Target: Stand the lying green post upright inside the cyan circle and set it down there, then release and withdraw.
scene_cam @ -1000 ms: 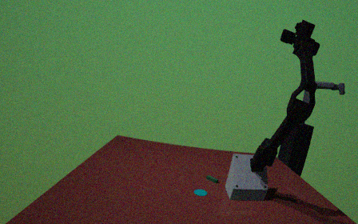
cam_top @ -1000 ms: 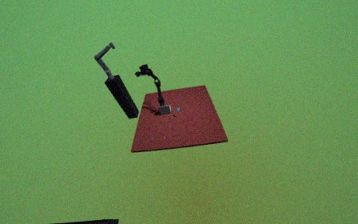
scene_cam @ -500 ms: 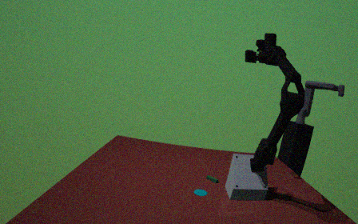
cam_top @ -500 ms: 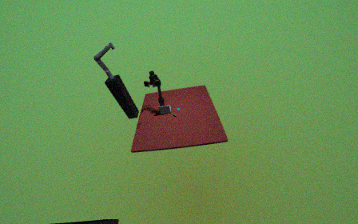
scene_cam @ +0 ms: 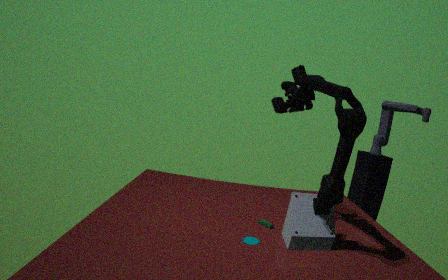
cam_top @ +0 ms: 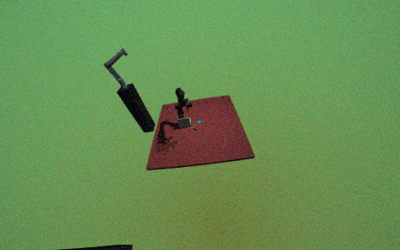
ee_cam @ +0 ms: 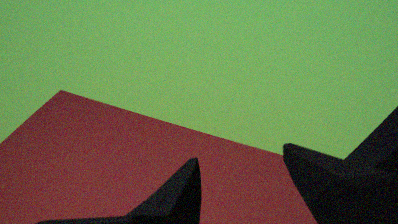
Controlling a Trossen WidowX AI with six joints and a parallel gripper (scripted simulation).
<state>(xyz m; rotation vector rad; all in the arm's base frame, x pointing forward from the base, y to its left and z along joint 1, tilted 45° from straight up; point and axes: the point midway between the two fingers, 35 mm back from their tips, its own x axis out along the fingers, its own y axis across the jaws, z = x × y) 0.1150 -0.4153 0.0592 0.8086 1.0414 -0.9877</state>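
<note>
The green post is 450 mm below my gripper tip, 170 mm to the left of it and 40 mm ahead of it. The rest, counted from my gripper tip: cyan circle 460 mm below, 300 mm to the left, 110 mm ahead.
</note>
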